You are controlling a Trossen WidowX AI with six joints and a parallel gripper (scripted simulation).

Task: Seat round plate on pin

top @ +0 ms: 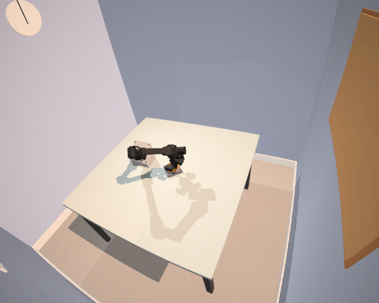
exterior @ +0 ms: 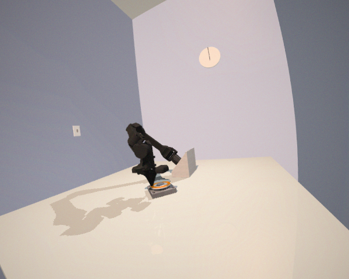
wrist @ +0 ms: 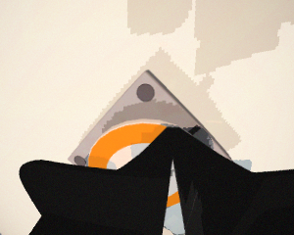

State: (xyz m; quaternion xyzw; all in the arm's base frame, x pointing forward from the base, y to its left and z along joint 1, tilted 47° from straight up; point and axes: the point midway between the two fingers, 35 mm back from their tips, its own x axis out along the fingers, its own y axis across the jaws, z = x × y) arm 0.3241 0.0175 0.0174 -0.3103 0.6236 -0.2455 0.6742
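Right now the square grey base is 50 mm behind my gripper tip, 20 mm to the left of it and 20 mm below it.
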